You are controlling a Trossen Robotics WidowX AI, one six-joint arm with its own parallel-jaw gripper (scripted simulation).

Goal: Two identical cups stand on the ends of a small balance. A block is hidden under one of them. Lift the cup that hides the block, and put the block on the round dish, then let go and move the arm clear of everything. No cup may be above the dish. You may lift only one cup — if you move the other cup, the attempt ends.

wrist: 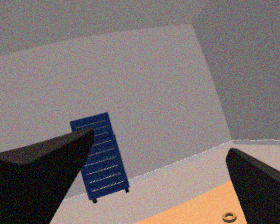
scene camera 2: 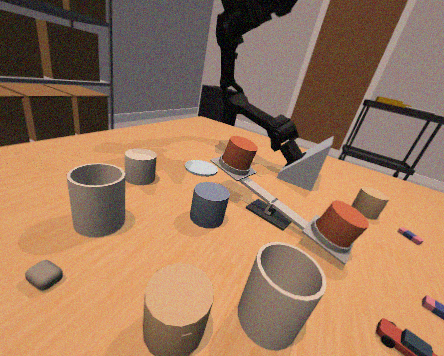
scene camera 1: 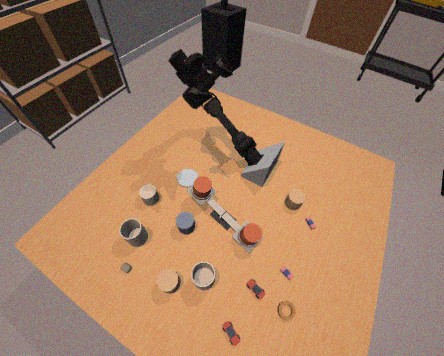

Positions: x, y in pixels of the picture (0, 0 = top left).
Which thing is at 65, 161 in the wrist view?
My gripper.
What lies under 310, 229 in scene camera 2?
A balance.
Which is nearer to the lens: the blue-grey cylinder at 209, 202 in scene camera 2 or the grey pebble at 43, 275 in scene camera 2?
The grey pebble.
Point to a balance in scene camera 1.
209, 200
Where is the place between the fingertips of my gripper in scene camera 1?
221, 84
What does my gripper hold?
Nothing.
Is my gripper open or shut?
Open.
